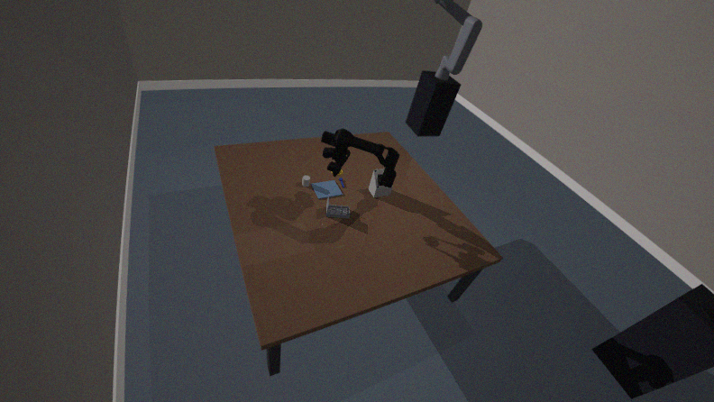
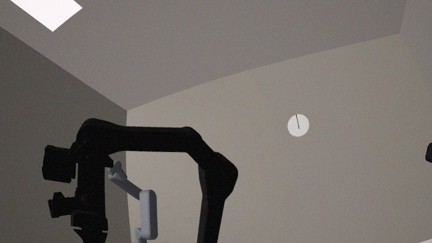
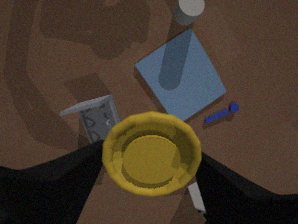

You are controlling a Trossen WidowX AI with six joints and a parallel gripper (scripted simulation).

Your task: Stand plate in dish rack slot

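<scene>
Now: gripper tip 11 cm to the right of the grey wire dish rack and 17 cm above it. Also, from my gripper tip: yellow plate 1 cm above; then blue mat 1 cm ahead, 8 cm to the right, 19 cm below; then white cup 12 cm ahead, 15 cm to the right, 17 cm below.
</scene>
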